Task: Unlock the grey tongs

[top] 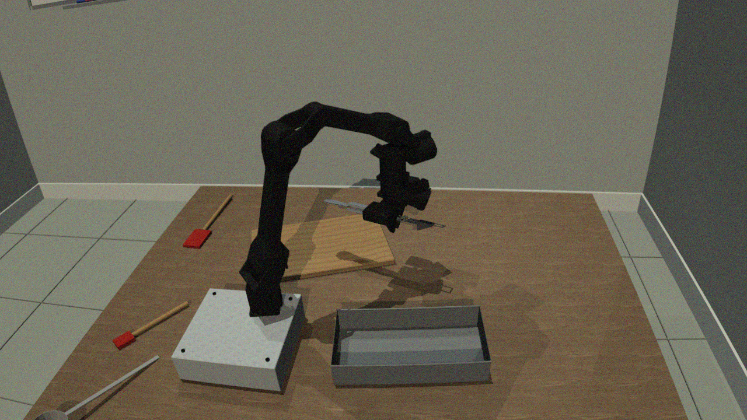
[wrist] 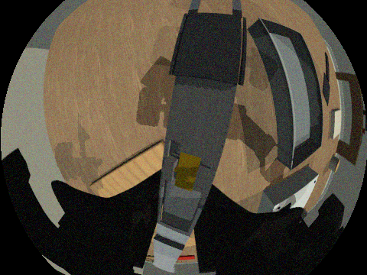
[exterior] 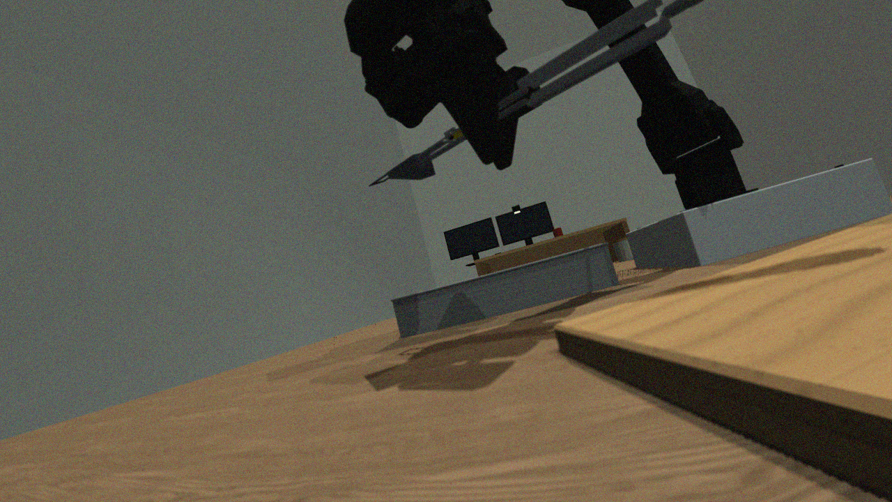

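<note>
My gripper tip is 4 cm below the yellow lock piece, 2 cm short of it and 1 cm to the left of it. Also, from my gripper tip: roasting tin: 28 cm to the right, 10 cm below; wooden board: 19 cm behind, 13 cm to the left, 12 cm below.
</note>
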